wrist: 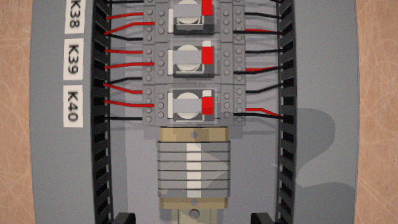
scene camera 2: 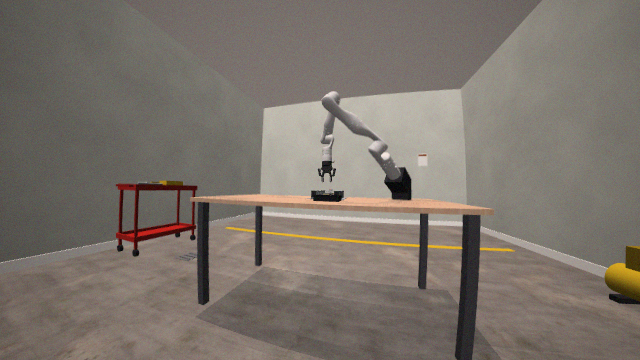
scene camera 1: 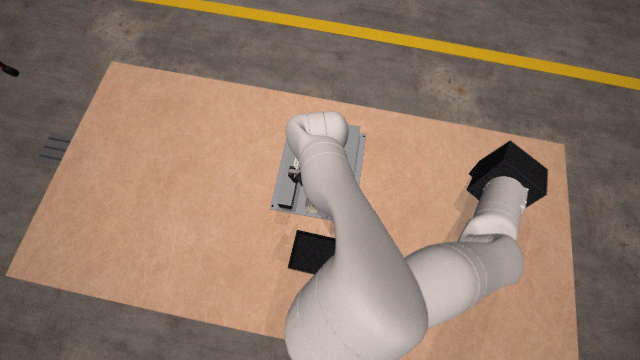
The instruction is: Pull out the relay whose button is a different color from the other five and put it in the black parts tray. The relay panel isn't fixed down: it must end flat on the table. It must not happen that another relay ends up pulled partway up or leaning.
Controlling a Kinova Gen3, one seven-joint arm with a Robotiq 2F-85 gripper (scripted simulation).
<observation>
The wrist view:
grey relay panel: 138, 156
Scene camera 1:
grey relay panel: 289, 197
black parts tray: 310, 252
</observation>
